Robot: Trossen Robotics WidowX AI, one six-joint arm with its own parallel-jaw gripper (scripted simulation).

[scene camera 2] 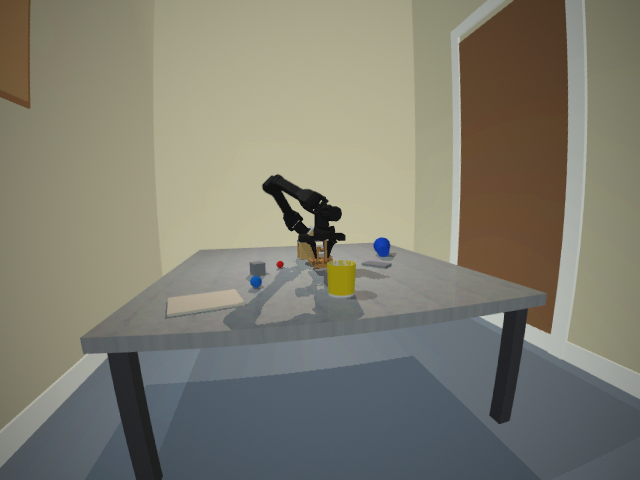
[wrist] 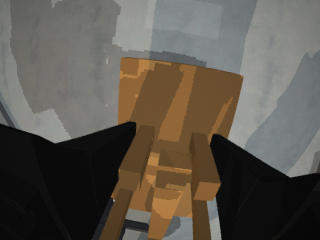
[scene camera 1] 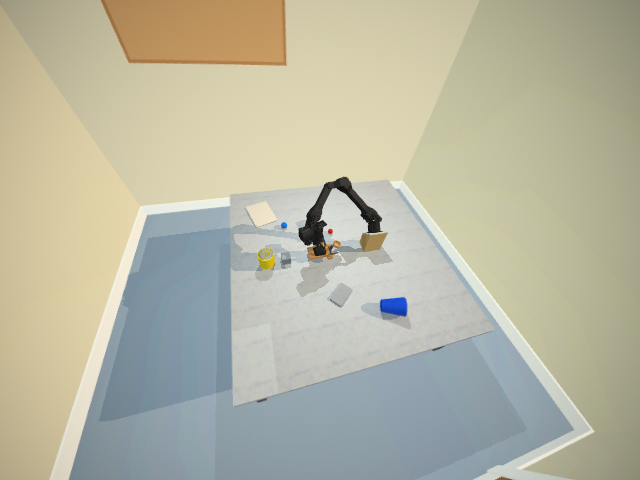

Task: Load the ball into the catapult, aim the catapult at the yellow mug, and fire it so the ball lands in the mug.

Scene:
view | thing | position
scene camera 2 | gripper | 322, 258
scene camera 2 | yellow mug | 341, 274
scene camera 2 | beige board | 179, 305
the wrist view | gripper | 173, 135
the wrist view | wooden catapult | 168, 171

